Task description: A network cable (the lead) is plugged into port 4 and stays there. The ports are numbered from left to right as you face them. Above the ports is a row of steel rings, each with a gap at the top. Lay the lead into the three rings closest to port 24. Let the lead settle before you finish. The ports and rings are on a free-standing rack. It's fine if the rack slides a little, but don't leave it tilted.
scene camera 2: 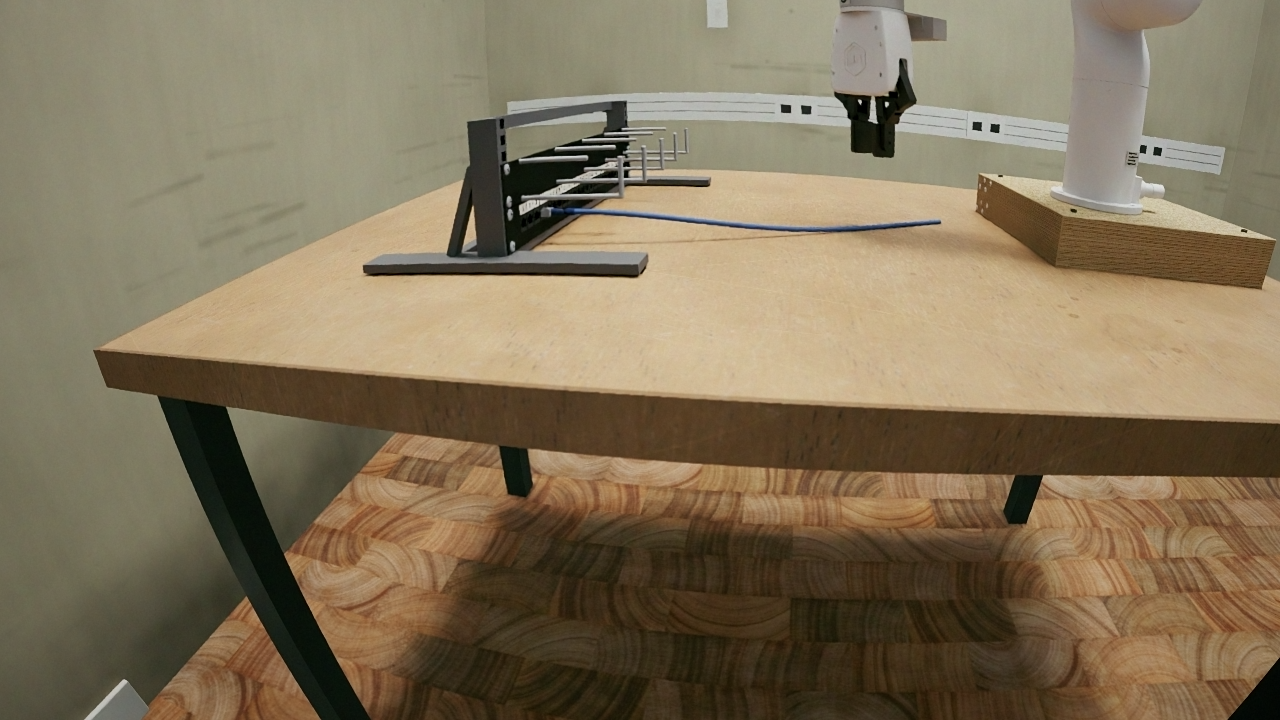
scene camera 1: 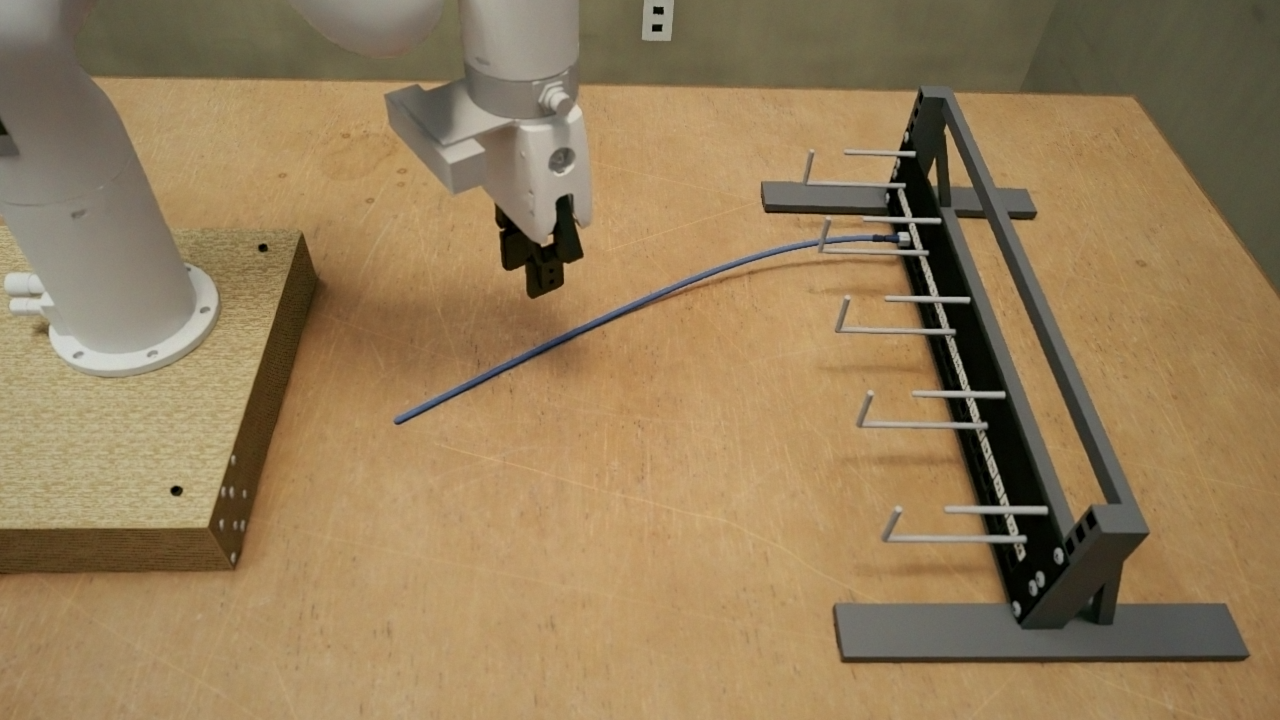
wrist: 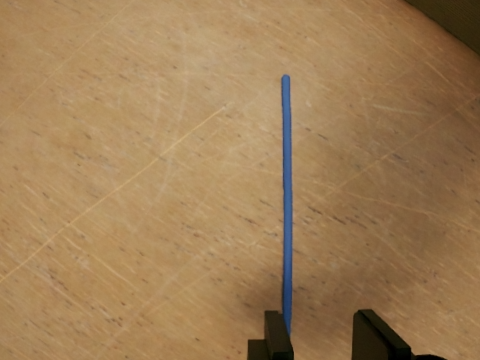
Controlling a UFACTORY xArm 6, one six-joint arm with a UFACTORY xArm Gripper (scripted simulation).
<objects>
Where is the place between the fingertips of my gripper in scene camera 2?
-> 872, 155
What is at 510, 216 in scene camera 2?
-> A dark rack.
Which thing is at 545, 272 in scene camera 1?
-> My gripper.
</objects>
